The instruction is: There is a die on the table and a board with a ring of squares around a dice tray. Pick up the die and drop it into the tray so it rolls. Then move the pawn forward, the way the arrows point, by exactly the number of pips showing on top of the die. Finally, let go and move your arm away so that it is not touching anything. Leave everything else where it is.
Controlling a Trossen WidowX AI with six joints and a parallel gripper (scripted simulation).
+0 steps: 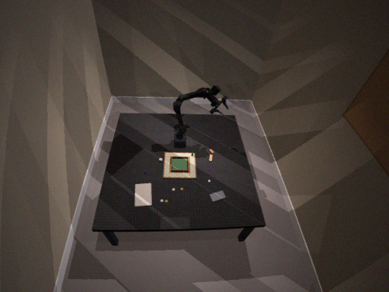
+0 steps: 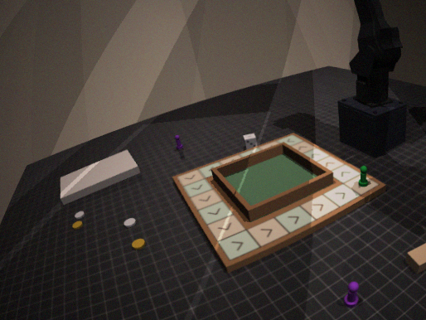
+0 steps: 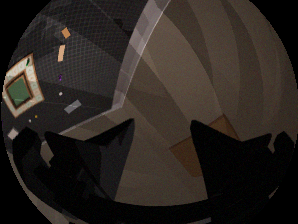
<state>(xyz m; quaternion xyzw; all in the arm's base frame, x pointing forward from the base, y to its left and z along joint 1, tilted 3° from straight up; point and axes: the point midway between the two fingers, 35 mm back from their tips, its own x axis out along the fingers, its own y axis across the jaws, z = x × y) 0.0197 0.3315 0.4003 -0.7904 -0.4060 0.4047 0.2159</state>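
The die is 51 cm to the right of my gripper tip, 45 cm below it and 22 cm ahead of it. Also, from my gripper tip: green pawn: 43 cm below, 24 cm to the right, 12 cm ahead; then tan block: 45 cm below, 13 cm ahead, 6 cm to the right; then green-floored tray: 45 cm below, 34 cm to the right, 25 cm ahead.
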